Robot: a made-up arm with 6 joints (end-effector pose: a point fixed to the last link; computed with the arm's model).
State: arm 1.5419 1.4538 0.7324 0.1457 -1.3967 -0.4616
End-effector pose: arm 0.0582 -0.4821 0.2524 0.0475 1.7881 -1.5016
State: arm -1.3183 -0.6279 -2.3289 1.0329 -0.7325 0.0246
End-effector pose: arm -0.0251 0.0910 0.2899 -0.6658 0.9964 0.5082
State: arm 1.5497 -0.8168 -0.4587 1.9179 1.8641 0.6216
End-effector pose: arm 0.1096 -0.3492 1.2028 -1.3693 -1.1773 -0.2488
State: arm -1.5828 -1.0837 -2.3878 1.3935 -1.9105 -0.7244
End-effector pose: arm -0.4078 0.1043 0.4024 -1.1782 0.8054 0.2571
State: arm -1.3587 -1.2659 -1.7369 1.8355 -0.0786 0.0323
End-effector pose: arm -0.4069 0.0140 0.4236 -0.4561 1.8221 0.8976
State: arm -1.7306 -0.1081 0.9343 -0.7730 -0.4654 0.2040
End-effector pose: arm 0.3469 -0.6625 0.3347 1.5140 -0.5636 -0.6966
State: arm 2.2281 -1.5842 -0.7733 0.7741 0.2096 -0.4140
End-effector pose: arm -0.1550 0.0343 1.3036 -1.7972 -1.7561 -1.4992
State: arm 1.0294 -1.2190 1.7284 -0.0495 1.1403 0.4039
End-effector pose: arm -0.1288 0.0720 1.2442 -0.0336 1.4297 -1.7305
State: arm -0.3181 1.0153 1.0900 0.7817 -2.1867 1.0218
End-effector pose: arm -0.3911 -0.4624 0.8317 -0.2212 0.0550 0.4390
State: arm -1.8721 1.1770 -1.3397 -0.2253 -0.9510 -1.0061
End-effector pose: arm 0.4202 -0.8325 0.5957 -2.3069 -0.3973 0.4889
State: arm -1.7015 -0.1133 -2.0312 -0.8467 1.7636 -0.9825
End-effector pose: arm 0.3527 0.1002 0.2980 0.4434 1.1188 2.6743
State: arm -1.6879 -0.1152 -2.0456 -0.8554 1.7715 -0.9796
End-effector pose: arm 0.3594 0.1039 0.3106 0.4216 1.1031 2.6934
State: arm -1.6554 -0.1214 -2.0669 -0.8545 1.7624 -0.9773
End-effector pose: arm 0.3713 0.1068 0.3313 0.3837 1.0503 2.7057
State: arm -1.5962 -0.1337 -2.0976 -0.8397 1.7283 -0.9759
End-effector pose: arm 0.3889 0.1085 0.3637 0.3249 0.9450 2.7069
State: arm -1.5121 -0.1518 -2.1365 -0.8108 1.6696 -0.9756
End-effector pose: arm 0.4092 0.1091 0.4067 0.2506 0.7913 2.6940
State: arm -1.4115 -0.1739 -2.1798 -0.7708 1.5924 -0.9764
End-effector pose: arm 0.4277 0.1093 0.4560 0.1716 0.6067 2.6666
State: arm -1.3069 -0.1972 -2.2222 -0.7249 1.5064 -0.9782
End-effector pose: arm 0.4412 0.1097 0.5051 0.0998 0.4158 2.6276
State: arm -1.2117 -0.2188 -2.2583 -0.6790 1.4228 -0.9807
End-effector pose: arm 0.4489 0.1106 0.5472 0.0443 0.2435 2.5829
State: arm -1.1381 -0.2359 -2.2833 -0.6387 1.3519 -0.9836
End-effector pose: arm 0.4522 0.1117 0.5769 0.0095 0.1104 2.5391
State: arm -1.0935 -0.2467 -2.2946 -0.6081 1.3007 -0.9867
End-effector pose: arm 0.4533 0.1122 0.5916 -0.0048 0.0279 2.5019
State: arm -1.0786 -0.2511 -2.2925 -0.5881 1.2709 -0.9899
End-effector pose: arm 0.4538 0.1117 0.5915 -0.0017 -0.0042 2.4737
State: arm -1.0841 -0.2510 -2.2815 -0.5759 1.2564 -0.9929
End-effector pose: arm 0.4540 0.1101 0.5817 0.0119 -0.0022 2.4528
